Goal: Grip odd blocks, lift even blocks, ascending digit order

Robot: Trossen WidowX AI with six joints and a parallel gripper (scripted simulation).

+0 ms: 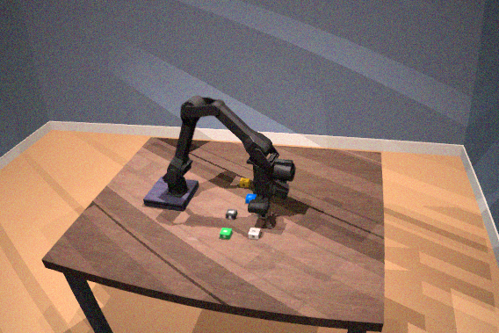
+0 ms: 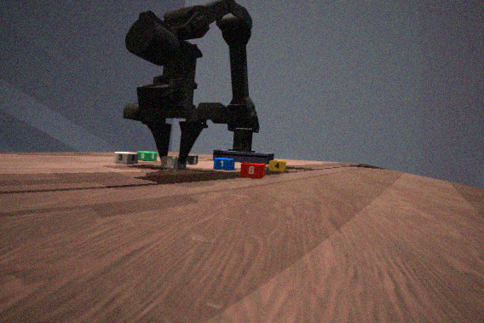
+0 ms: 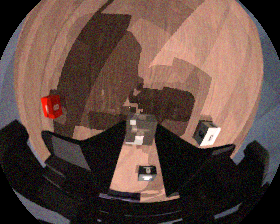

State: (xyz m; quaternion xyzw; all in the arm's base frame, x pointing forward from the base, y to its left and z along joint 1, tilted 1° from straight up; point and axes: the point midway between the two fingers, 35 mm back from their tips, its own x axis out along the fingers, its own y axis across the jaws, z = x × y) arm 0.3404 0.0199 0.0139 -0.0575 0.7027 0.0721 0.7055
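Right now my gripper tip is right at the grey block. Round my gripper tip: white block marked 3: 110 mm to the right, 10 mm ahead; then dark block: 100 mm behind, 40 mm to the right; then blue block marked 1: 80 mm behind, 60 mm to the left.
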